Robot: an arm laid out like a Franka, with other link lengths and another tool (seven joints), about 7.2 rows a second.
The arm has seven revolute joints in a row. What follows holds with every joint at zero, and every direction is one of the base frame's. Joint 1 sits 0.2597 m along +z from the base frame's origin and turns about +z. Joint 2 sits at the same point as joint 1 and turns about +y. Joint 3 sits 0.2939 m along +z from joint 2 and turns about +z. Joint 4 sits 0.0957 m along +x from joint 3 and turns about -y. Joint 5 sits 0.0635 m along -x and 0.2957 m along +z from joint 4 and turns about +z. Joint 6 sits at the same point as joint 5 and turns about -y. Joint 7 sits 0.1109 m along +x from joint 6 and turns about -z. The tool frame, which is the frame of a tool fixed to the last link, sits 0.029 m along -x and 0.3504 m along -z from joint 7; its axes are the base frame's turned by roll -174.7, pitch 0 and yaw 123.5 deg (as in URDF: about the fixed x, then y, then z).
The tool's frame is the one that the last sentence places.
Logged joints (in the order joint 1, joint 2, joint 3, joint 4, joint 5, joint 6, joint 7), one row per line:
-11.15 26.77 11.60 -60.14 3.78 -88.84 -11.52
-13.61 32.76 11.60 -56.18 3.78 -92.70 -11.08
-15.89 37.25 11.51 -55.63 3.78 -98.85 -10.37
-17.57 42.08 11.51 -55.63 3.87 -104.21 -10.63
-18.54 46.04 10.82 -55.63 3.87 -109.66 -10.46
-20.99 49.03 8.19 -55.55 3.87 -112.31 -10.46
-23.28 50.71 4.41 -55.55 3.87 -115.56 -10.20
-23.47 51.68 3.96 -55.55 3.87 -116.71 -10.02
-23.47 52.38 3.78 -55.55 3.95 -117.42 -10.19
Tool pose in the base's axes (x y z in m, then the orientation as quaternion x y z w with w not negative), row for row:
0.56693 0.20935 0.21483 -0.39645 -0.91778 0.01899 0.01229
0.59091 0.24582 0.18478 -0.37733 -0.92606 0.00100 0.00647
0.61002 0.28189 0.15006 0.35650 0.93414 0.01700 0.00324
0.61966 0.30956 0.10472 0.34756 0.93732 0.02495 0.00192
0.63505 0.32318 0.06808 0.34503 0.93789 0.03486 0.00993
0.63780 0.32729 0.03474 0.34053 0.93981 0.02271 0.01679
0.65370 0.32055 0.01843 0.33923 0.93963 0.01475 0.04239
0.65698 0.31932 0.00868 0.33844 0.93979 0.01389 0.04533
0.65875 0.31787 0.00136 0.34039 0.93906 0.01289 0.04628
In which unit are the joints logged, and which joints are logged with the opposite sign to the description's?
The joints are logged in degrees. Opposite sign: joint 1, joint 5, joint 6, joint 7.
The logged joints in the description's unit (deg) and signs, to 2 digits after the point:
11.15 26.77 11.60 -60.14 -3.78 88.84 11.52
13.61 32.76 11.60 -56.18 -3.78 92.70 11.08
15.89 37.25 11.51 -55.63 -3.78 98.85 10.37
17.57 42.08 11.51 -55.63 -3.87 104.21 10.63
18.54 46.04 10.82 -55.63 -3.87 109.66 10.46
20.99 49.03 8.19 -55.55 -3.87 112.31 10.46
23.28 50.71 4.41 -55.55 -3.87 115.56 10.20
23.47 51.68 3.96 -55.55 -3.87 116.71 10.02
23.47 52.38 3.78 -55.55 -3.95 117.42 10.19

